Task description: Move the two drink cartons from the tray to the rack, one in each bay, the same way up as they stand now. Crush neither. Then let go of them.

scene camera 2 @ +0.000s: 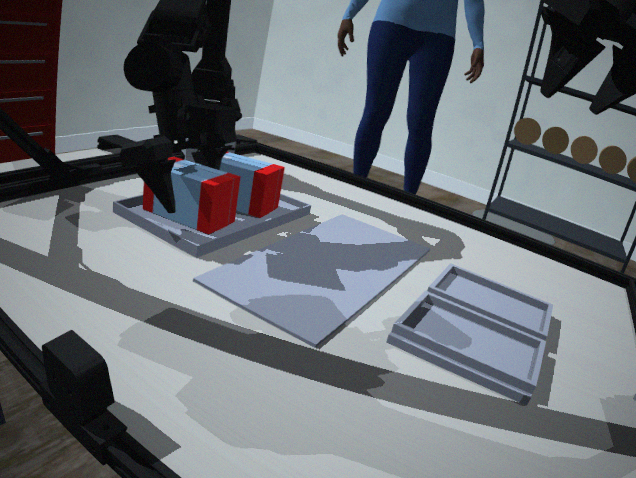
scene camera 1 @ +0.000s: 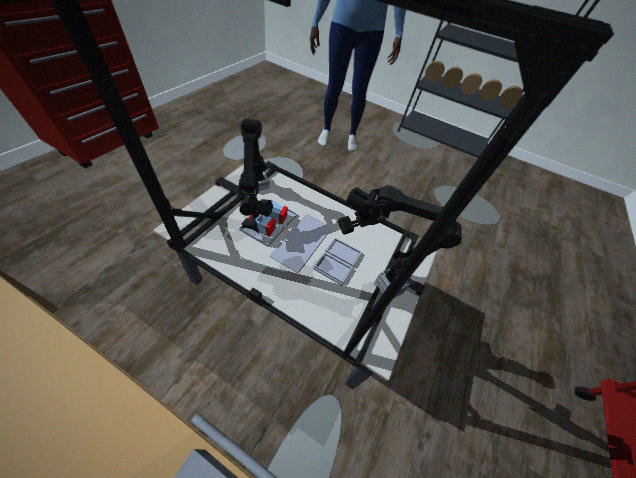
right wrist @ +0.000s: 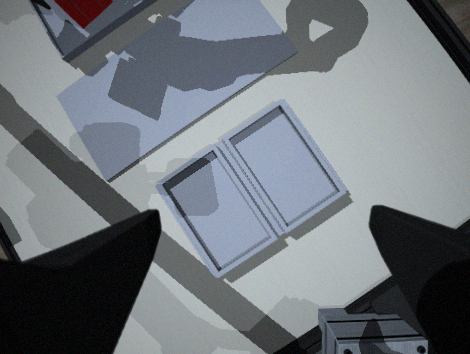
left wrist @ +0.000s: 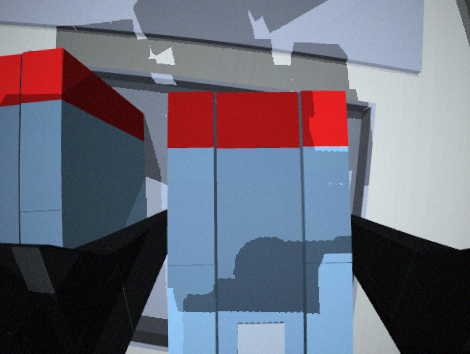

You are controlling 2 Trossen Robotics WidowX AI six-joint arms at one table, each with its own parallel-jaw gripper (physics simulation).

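Observation:
Two light-blue cartons with red ends rest side by side in the grey tray. My left gripper is open, low over the tray, with its fingers on either side of the nearer carton; in scene camera 2 its far fingertip is hidden. The other carton is beside it. The grey two-bay rack has both bays empty. My right gripper is open and empty, high above the table.
A thin flat grey plate lies between the tray and the rack. Black frame bars edge the table and rise around it. A black block sits on the front bar. A person stands behind the table.

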